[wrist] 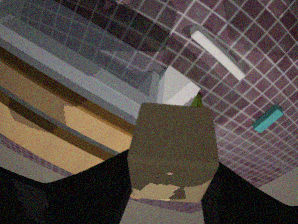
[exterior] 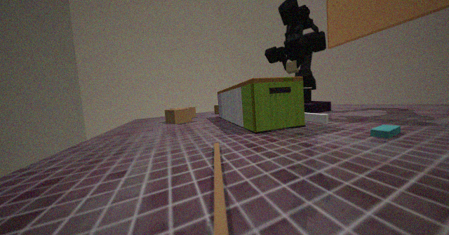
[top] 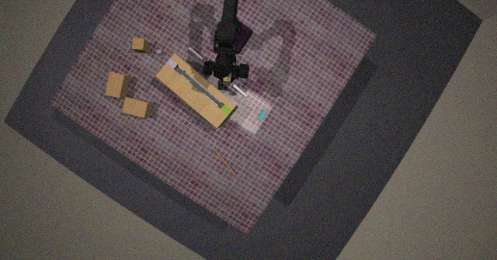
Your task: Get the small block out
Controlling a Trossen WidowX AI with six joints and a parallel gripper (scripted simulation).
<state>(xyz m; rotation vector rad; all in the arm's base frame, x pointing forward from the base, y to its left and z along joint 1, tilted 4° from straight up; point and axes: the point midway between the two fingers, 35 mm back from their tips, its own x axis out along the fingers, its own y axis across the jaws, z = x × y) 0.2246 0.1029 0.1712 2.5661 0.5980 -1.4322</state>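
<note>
Now: the tan block 1 cm to the right of my gripper tip, 1 cm behind it and 1 cm above it. The rest, counted from my gripper tip: long box (11 cm to the right, 11 cm below, 7 cm ahead); thin wooden stick (36 cm ahead, 17 cm to the left, 17 cm below).
</note>
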